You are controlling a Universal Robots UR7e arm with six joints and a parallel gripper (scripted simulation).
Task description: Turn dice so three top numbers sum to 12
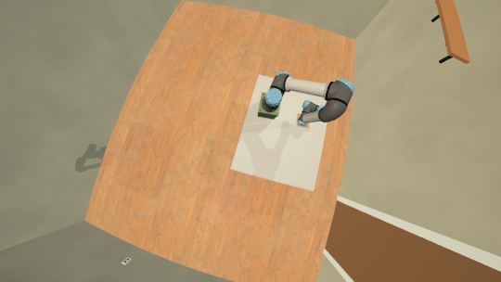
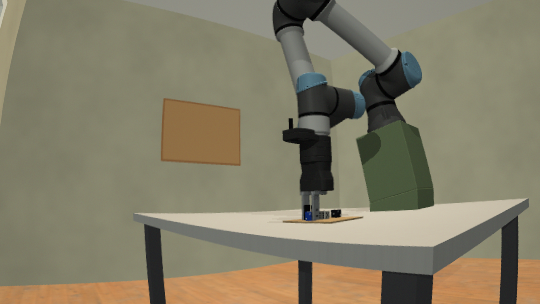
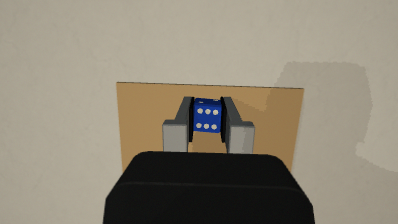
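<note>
Now: the blue die 1 cm below my hand. The rest, counted from my hand: black die (10 cm behind, 3 cm to the right, 1 cm below); then white die (5 cm behind, 1 cm to the right, 1 cm below); then tan mat (5 cm behind, 1 cm to the right, 2 cm below).
</note>
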